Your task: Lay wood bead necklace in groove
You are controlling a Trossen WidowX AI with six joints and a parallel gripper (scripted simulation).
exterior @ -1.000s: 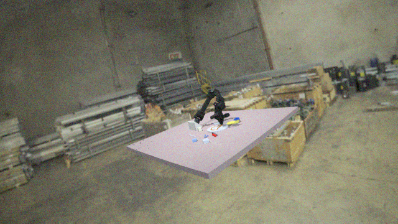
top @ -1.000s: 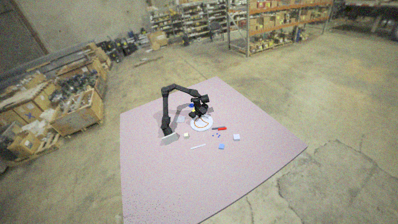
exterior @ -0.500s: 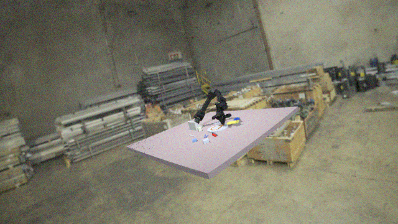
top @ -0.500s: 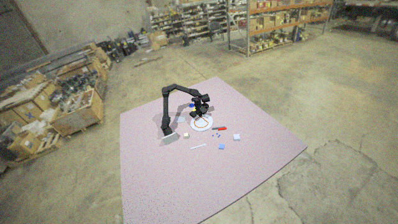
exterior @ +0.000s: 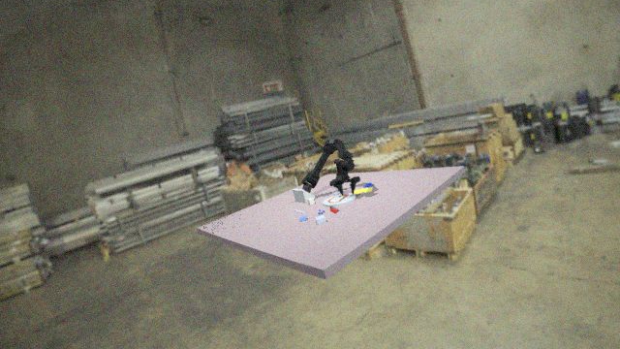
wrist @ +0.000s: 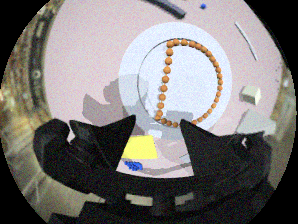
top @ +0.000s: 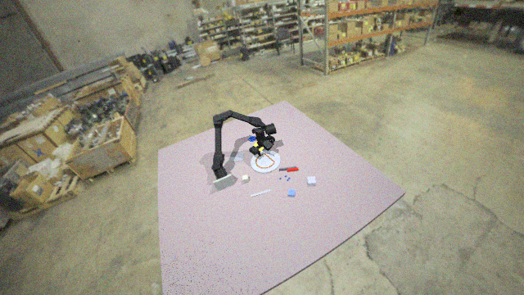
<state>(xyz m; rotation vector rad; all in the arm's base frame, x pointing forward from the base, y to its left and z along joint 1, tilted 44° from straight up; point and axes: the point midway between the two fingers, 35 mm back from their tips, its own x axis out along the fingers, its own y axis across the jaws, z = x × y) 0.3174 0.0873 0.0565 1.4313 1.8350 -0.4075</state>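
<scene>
Now: the yellow sheet 12 cm to the left of my gripper tip, 2 cm below it and 1 cm ahead of it. The rest, counted from my gripper tip: cream cube (18 cm behind, 16 cm to the right); red-handled tool (20 cm to the right, 10 cm ahead, 1 cm below); grey plate (19 cm behind, 7 cm to the left, 2 cm below).
</scene>
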